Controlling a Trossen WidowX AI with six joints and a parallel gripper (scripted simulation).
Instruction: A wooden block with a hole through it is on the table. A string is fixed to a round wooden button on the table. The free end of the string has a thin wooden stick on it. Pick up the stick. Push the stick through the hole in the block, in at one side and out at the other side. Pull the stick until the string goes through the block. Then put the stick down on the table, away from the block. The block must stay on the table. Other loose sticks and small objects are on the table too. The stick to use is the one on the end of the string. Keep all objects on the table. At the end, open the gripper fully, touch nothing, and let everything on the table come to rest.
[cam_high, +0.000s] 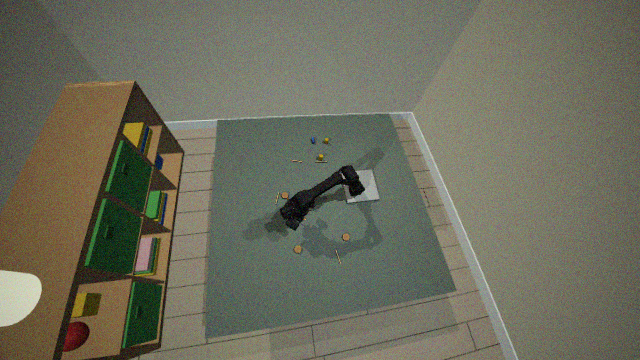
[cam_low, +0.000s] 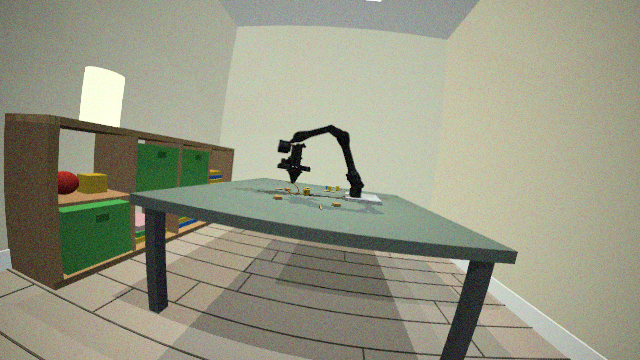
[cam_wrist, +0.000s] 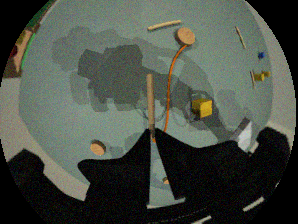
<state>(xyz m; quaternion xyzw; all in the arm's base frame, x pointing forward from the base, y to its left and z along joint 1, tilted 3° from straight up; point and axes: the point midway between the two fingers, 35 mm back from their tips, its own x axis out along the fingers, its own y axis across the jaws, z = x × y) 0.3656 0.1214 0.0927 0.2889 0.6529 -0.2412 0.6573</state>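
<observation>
Now: gripper tip 7 cm past the yellow block, 9 cm to the left of it and 5 cm above it. Also, from my gripper tip: round wooden button: 6 cm ahead, 17 cm to the right, 6 cm below.
</observation>
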